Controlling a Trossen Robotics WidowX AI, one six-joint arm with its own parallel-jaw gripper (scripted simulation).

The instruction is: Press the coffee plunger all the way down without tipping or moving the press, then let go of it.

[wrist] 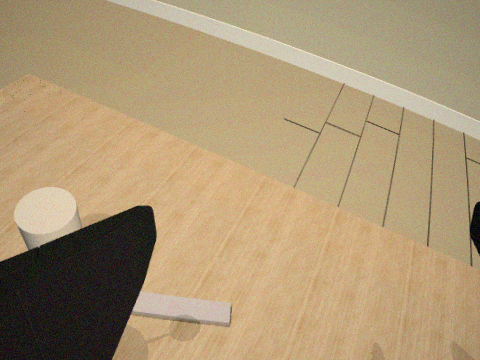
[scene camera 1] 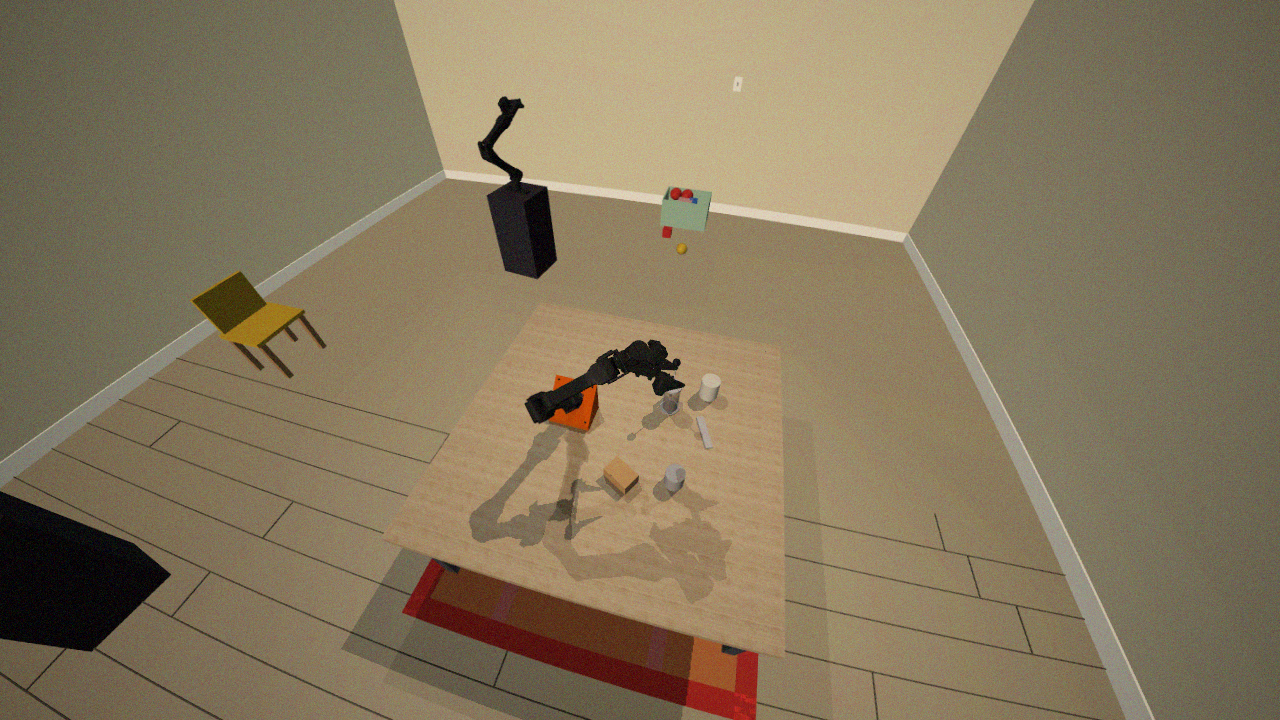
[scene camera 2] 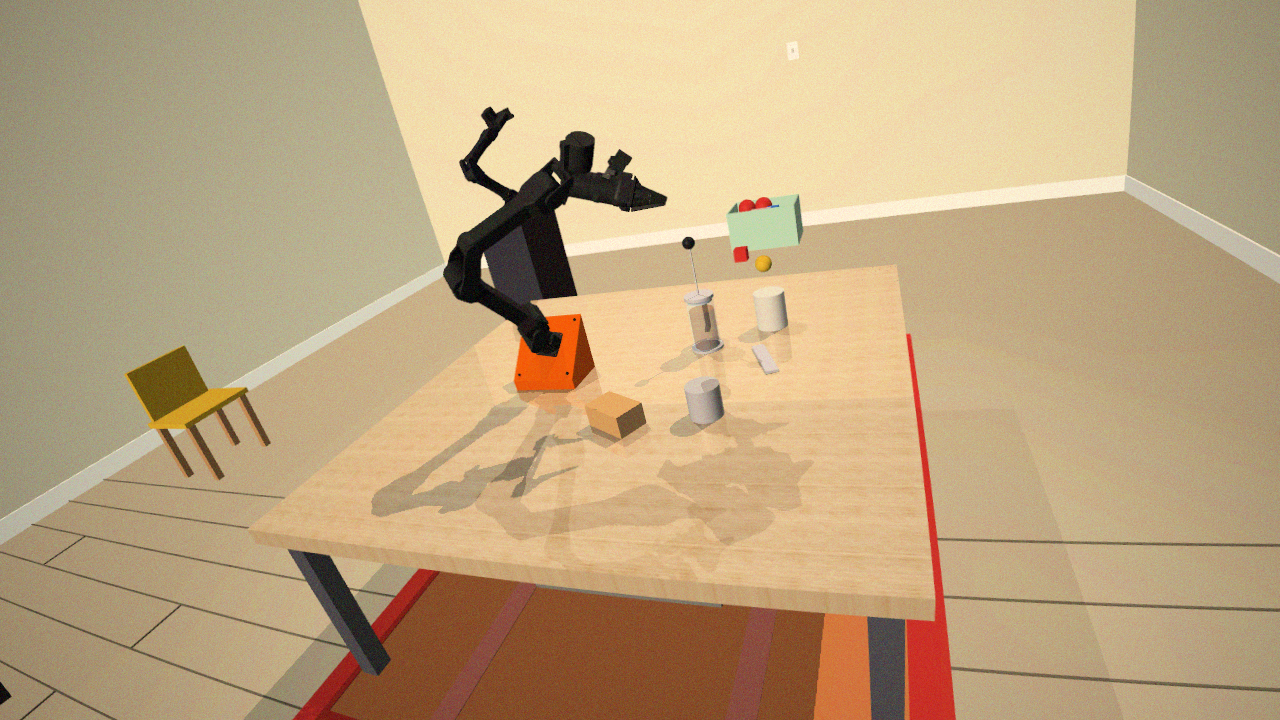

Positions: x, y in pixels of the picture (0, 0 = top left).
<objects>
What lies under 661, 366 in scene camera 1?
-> The gripper.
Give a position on a coffee press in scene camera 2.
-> At 700, 305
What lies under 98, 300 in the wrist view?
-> The gripper.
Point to a grey cylinder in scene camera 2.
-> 703, 395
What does the gripper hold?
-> Nothing.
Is the gripper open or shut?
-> Open.
</objects>
